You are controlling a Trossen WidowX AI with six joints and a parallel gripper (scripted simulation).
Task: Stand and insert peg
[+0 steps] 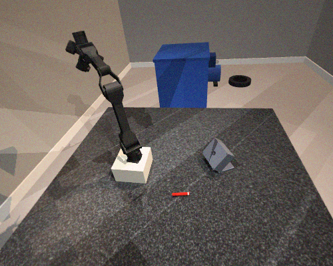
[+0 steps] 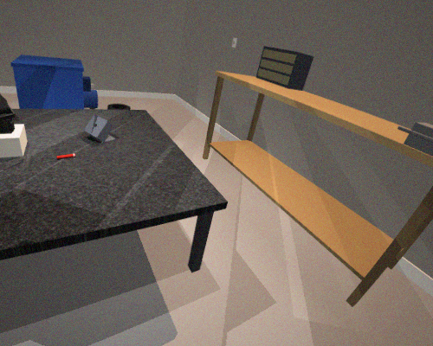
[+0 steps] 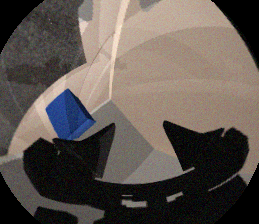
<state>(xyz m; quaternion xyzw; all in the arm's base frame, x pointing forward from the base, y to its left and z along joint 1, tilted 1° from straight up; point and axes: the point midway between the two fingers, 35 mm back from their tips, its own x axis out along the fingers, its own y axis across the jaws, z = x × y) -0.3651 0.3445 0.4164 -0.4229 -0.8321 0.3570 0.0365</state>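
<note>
The red peg lies 66 cm ahead of my gripper tip, 51 cm below it and 46 cm to the right of it. The rest, counted from my gripper tip: grey sloped panel 79 cm ahead, 45 cm below, 24 cm to the right.
</note>
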